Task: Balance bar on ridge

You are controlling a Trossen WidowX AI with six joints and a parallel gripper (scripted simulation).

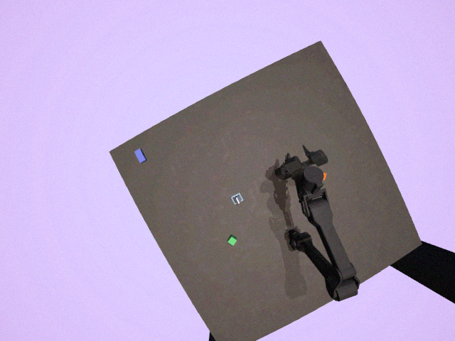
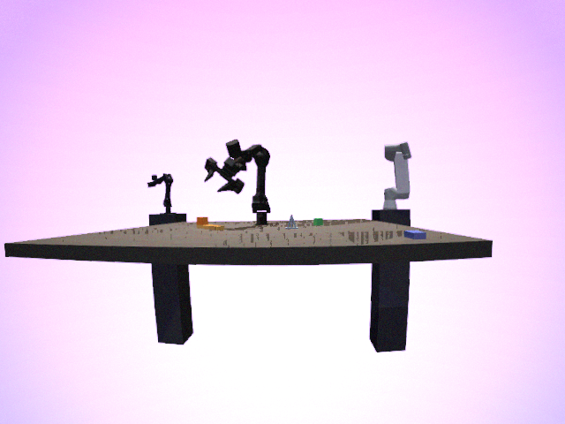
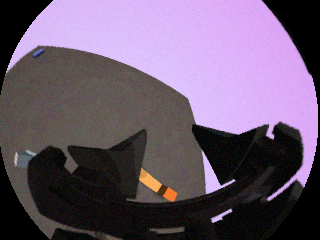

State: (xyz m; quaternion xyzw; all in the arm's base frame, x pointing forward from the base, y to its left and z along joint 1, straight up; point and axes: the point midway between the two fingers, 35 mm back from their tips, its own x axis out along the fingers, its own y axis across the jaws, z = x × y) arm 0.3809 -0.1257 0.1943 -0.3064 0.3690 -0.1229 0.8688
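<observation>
The ridge is 31 cm to the left of my gripper tip, 12 cm below it and 9 cm behind it. From my gripper tip the other things lie so: green cube: 43 cm to the left, 26 cm behind, 16 cm below; then blue block: 64 cm to the left, 34 cm ahead, 17 cm below.
</observation>
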